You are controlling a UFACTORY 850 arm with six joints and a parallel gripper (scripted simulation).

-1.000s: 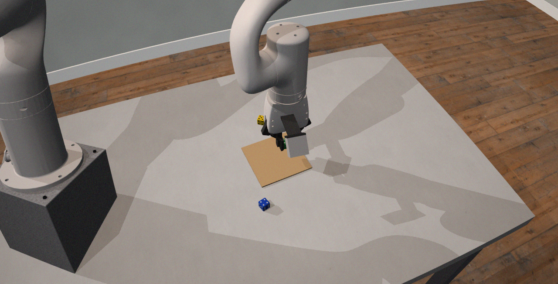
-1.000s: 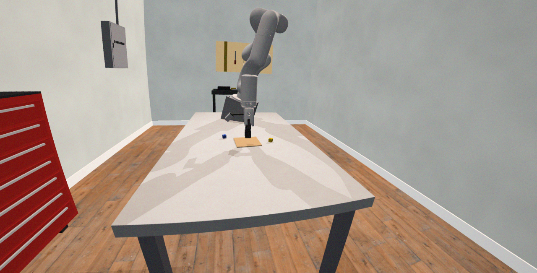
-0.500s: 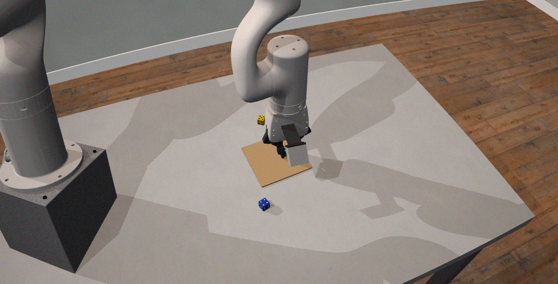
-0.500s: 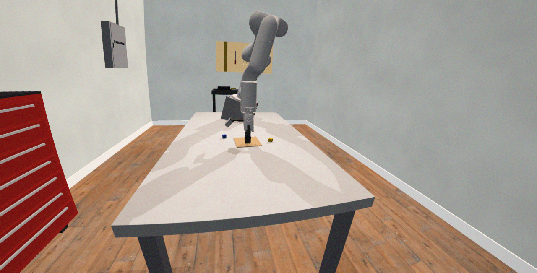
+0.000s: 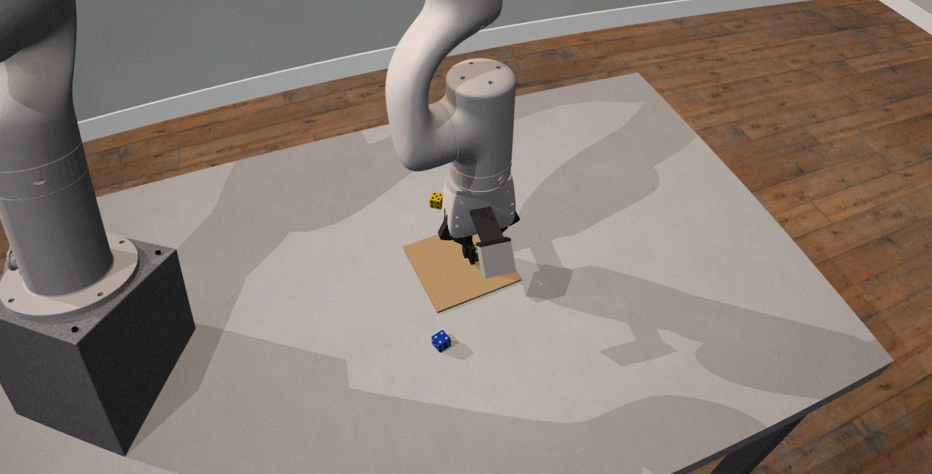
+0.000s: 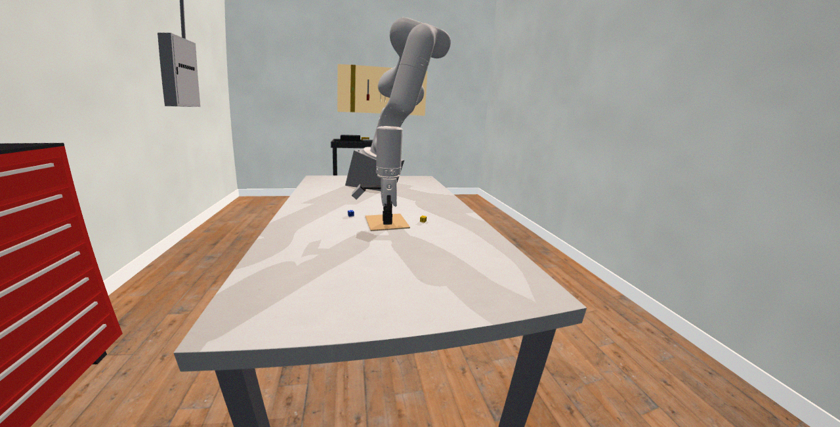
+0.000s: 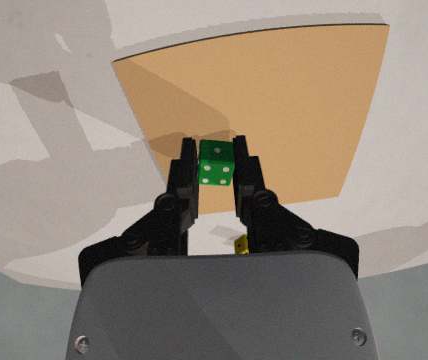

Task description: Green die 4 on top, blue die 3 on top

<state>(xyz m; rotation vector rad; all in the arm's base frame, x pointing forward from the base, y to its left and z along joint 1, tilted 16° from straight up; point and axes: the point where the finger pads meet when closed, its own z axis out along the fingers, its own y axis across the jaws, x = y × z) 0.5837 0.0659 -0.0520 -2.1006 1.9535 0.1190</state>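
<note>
Right now the green die is 10 mm below my hand. Round my hand: blue die 90 mm behind, 140 mm to the right, 20 mm below; then tan mat 30 mm behind, 30 mm below; then yellow die 40 mm behind, 130 mm to the left, 20 mm below.
</note>
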